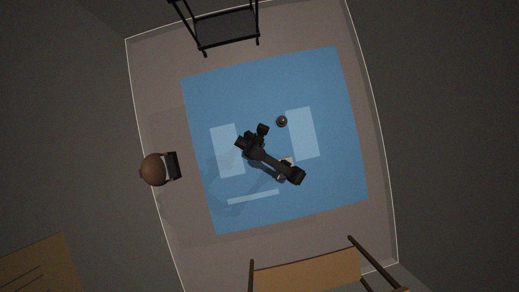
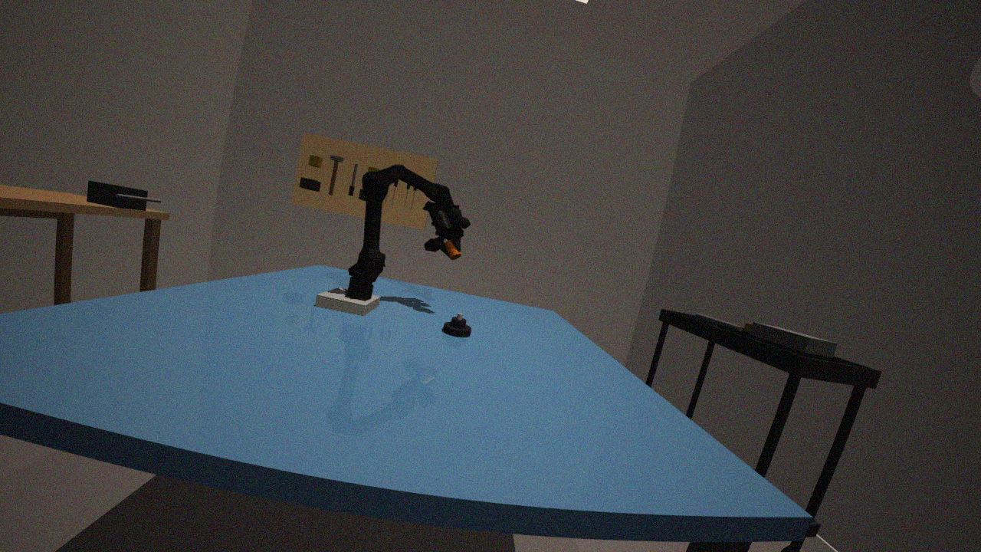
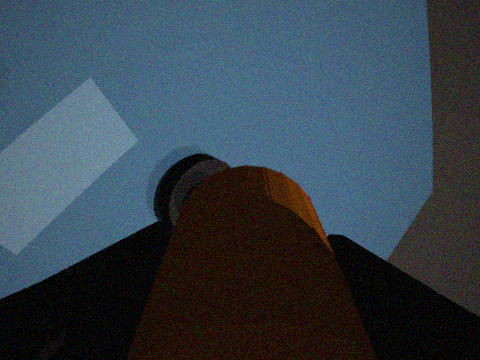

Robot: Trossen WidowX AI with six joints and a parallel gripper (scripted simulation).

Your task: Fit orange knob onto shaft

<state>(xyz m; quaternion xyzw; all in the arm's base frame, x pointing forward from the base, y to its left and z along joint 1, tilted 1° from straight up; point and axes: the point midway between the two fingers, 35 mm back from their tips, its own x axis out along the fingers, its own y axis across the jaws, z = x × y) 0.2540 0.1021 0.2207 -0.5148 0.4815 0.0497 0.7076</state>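
Now: gripper tip 30 mm below the orange knob, 20 mm past it and 10 mm to the right of it. Also, from my gripper tip: round dark pedestal (190 mm below, 170 mm to the right, 50 mm ahead).
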